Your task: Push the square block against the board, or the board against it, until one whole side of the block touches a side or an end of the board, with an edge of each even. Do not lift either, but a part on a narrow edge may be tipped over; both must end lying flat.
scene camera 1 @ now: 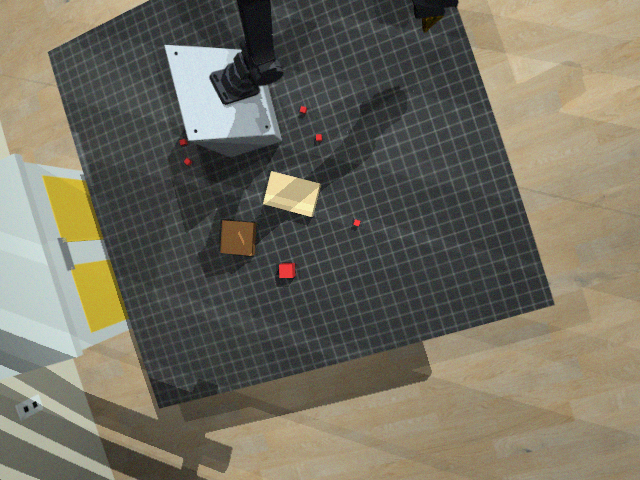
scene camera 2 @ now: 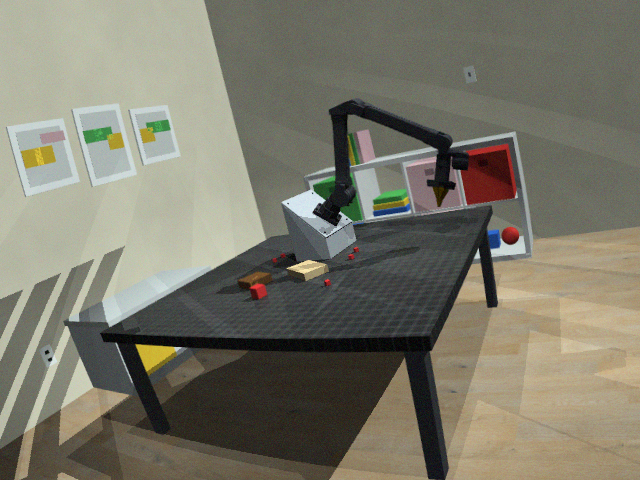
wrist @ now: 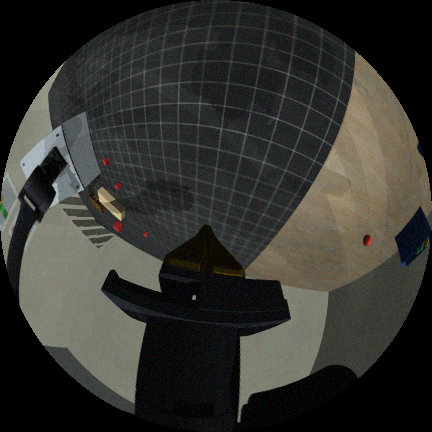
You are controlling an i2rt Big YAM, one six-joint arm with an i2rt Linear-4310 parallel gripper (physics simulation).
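Places are measured from the arm's base along level axes (x left, y back, z up), in metres.
Where they show: gripper, fingertip midpoint: [scene camera 1: 424, 30] [scene camera 2: 438, 206] [wrist: 205, 229]; arm's base, link origin: [scene camera 1: 234, 85] [scene camera 2: 326, 215] [wrist: 51, 165].
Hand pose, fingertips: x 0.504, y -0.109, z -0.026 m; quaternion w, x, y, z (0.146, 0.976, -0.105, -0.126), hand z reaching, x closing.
Each offset is from my fingertips to the centre of the thing.
The square block {dy -0.250, dx -0.728, dz -0.114 m} [scene camera 1: 237, 238] [scene camera 2: 254, 280] [wrist: 96, 202] is brown and lies flat on the dark gridded table. The board {dy -0.204, dx -0.515, dz -0.114 m} [scene camera 1: 292, 193] [scene camera 2: 307, 269] [wrist: 111, 203] is pale cream, lies flat, and is turned at a slightly different angle from the block. In scene camera 1 the board is up and to the right of the block, with a gap between them. My gripper [scene camera 1: 425, 29] [scene camera 2: 439, 204] [wrist: 205, 229] is shut and empty. It hangs above the table's far right part, well away from both parts.
A larger red cube {dy -0.406, dx -0.629, dz -0.109 m} [scene camera 1: 286, 270] [scene camera 2: 257, 291] [wrist: 117, 226] stands near the block. Small red cubes lie around, one {dy -0.367, dx -0.376, dz -0.121 m} [scene camera 1: 356, 222] [scene camera 2: 327, 282] [wrist: 145, 234] right of the board, two between board and base side, and two left of the grey arm base [scene camera 1: 222, 116] [scene camera 2: 310, 232] [wrist: 80, 150].
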